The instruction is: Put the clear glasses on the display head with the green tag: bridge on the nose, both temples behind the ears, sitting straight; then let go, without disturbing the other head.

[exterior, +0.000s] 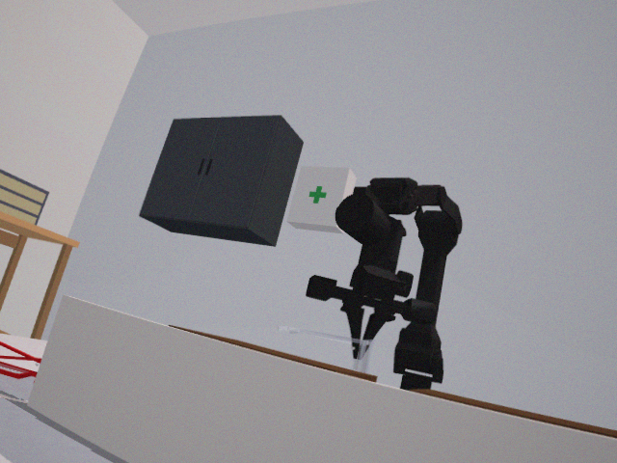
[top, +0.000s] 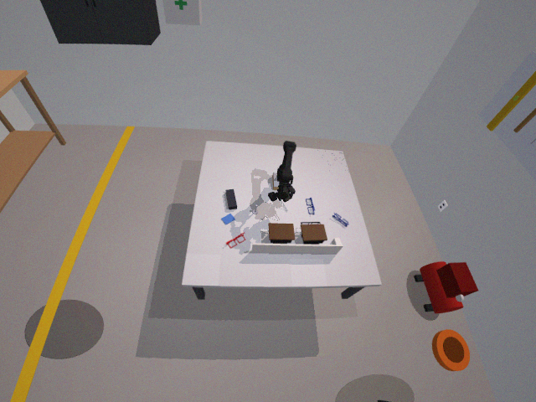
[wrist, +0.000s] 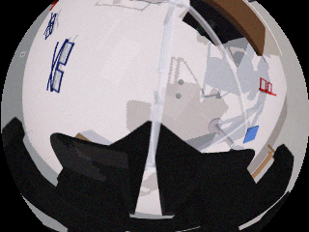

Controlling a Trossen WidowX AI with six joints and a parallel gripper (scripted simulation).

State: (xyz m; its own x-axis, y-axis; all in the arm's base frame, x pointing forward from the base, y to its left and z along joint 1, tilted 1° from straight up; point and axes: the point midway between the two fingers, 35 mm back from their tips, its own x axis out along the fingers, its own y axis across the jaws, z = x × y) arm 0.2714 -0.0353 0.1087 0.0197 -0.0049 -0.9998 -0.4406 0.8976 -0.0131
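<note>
Now: the grey piece 3 cm ahead of my gripper tip, 16 cm to the right of it and 10 cm below it. Also, from my gripper tip: black case 6 cm behind, 35 cm to the right, 10 cm below; white panel 34 cm ahead, 11 cm to the left, 7 cm below; display head 21 cm ahead, 6 cm below.
</note>
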